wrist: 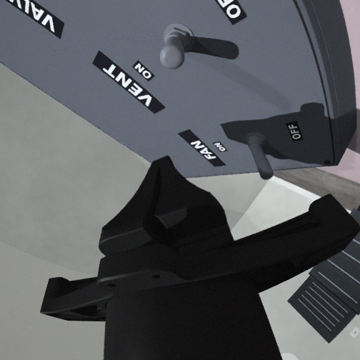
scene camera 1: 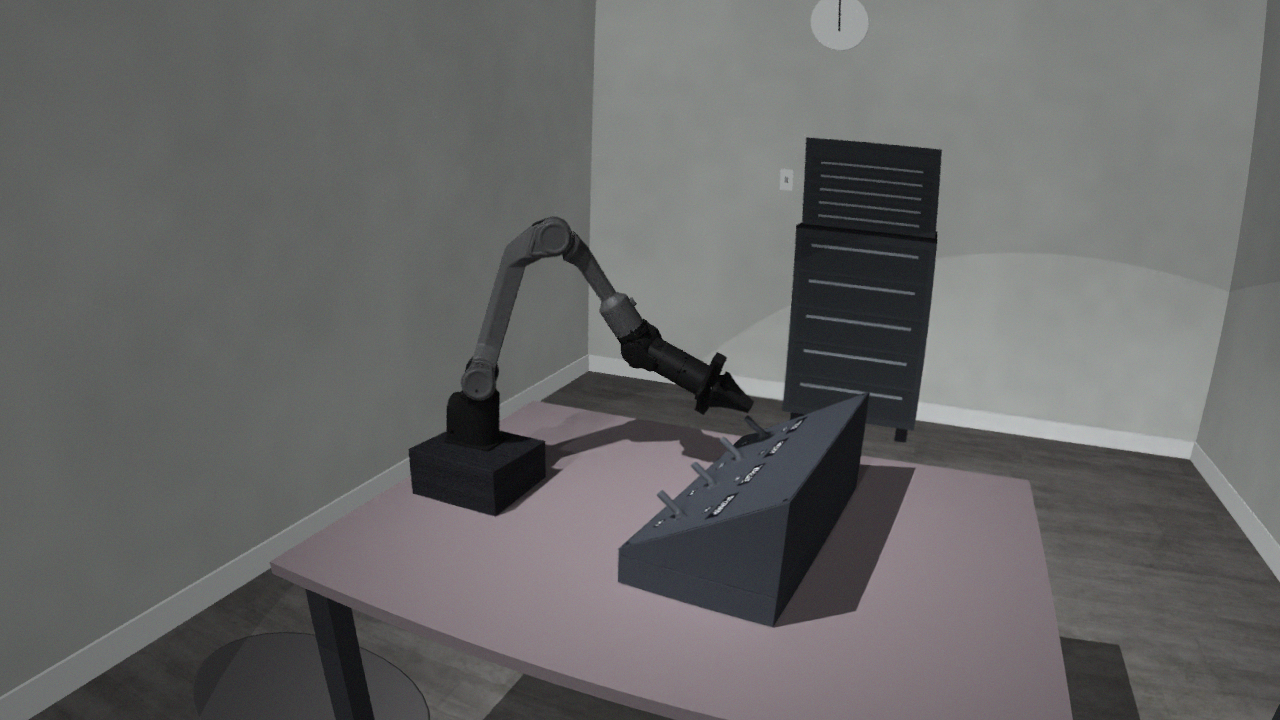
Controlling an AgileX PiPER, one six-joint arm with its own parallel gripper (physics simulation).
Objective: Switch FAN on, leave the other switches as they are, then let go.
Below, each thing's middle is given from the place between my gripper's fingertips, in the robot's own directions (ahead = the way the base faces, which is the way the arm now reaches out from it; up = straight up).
Labels:
The sloped switch panel (scene camera 1: 742, 544) lies 60 mm ahead of my hand, 120 mm to the right of it and 90 mm below it.

